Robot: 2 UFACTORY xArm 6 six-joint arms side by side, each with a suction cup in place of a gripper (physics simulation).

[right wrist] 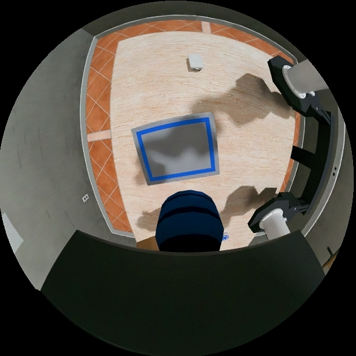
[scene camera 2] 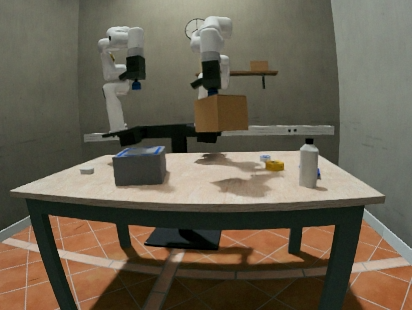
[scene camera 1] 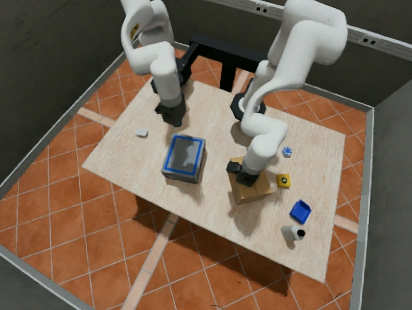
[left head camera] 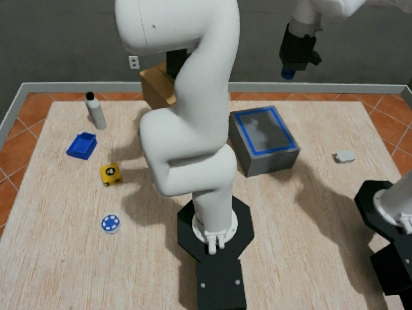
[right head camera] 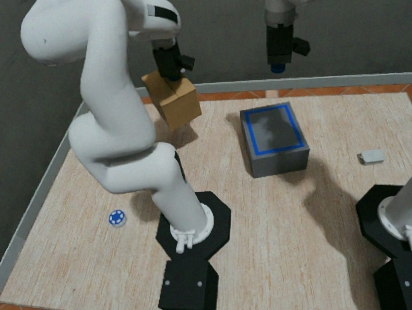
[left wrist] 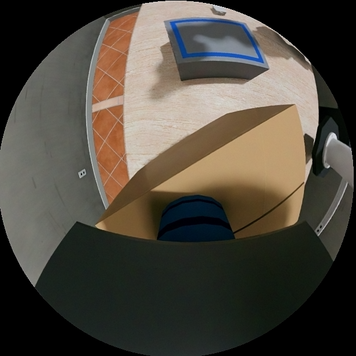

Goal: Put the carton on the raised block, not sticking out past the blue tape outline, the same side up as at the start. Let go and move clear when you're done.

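Frame: origin at the left arm's base, x ahead, y left, z up, level; metres.
Seen in the pictures: left hand, tool point: (right head camera: 175,79); right hand, tool point: (scene camera 2: 136,89) (left head camera: 287,75) (right head camera: 277,69); left arm's base, link origin: (left head camera: 214,223) (right head camera: 192,223); right arm's base, link origin: (left head camera: 392,208) (right head camera: 403,218).
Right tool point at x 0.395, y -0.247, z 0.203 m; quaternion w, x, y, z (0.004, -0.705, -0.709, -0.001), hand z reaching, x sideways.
Pixels of each thing's top centre, then the offset from my right tool point to it. "*": a spot on its surface instead.
- brown carton, top centre: (left head camera: 170,77) (right head camera: 166,80) (scene camera 2: 219,95) (scene camera 1: 251,175) 0.370 m left, 0.067 m ahead, 0.062 m down
- grey raised block, top centre: (right head camera: 272,128) (left head camera: 264,129) (scene camera 2: 140,151) (scene camera 1: 183,154) 0.012 m left, 0.020 m ahead, 0.276 m down
- blue tape outline, surface spot: (right head camera: 280,149) (left head camera: 275,149) * 0.012 m right, 0.081 m back, 0.276 m down
- white bottle, top centre: (scene camera 2: 309,138) (left head camera: 89,94) (scene camera 1: 302,232) 0.694 m left, 0.173 m ahead, 0.221 m down
- blue tray, top centre: (left head camera: 80,141) (scene camera 1: 303,211) 0.739 m left, 0.036 m ahead, 0.346 m down
- yellow tape measure, top centre: (left head camera: 110,172) (scene camera 2: 274,161) (scene camera 1: 284,179) 0.605 m left, 0.104 m back, 0.361 m down
- blue-white disc, top centre: (left head camera: 110,222) (right head camera: 116,217) (scene camera 1: 287,150) 0.581 m left, 0.305 m back, 0.368 m down
- small white box, top centre: (right head camera: 372,155) (left head camera: 345,155) (scene camera 2: 87,167) (scene camera 1: 141,131) 0.345 m right, 0.045 m back, 0.367 m down
The brown carton (left head camera: 157,88) (right head camera: 178,104) (scene camera 1: 248,194) (scene camera 2: 222,114) (left wrist: 240,165) hangs in the air above the table, held at its top face by my left suction cup (right head camera: 173,77) (scene camera 2: 213,92) (left wrist: 196,217). It is slightly tilted in the right head camera. The grey raised block (left head camera: 271,162) (right head camera: 280,164) (scene camera 1: 181,175) (scene camera 2: 140,169) (left wrist: 220,69) (right wrist: 215,145) stands on the table beside it, with the blue tape outline (left head camera: 274,149) (right head camera: 280,149) (right wrist: 214,159) on its top. My right suction cup (left head camera: 287,74) (right head camera: 278,68) (scene camera 2: 136,85) (right wrist: 190,220) is open, high above the block side, holding nothing.
A white bottle (left head camera: 96,112) (scene camera 2: 308,165), a blue tray (left head camera: 82,146) (scene camera 1: 300,212), a yellow tape measure (left head camera: 111,174) (scene camera 1: 283,180) and a blue-white disc (left head camera: 110,223) (right head camera: 117,218) stand on the carton's side of the table. A small white box (left head camera: 345,156) (right head camera: 371,157) lies beyond the block.
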